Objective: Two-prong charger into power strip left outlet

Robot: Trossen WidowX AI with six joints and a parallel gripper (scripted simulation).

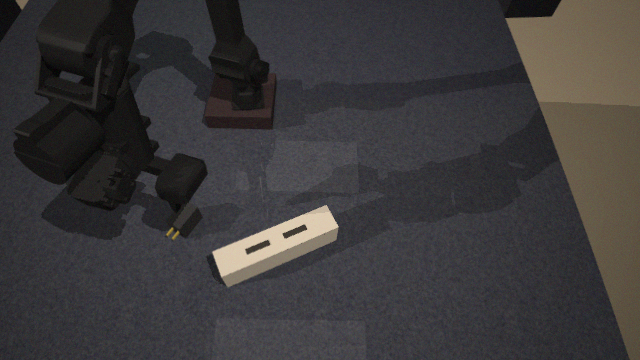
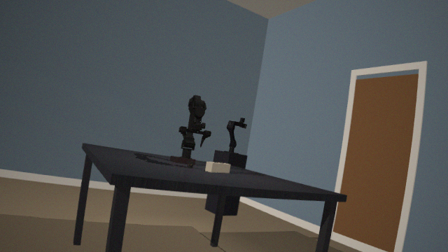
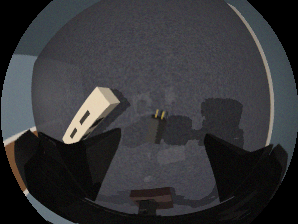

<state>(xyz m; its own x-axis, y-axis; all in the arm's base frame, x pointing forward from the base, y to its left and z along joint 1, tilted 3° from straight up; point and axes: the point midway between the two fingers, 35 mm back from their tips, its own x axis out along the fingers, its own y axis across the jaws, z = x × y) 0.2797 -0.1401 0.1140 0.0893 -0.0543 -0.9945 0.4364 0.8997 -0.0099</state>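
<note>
My gripper tip is now 10 mm past the two-prong charger, 10 mm to the right of it and 110 mm above it.
</note>
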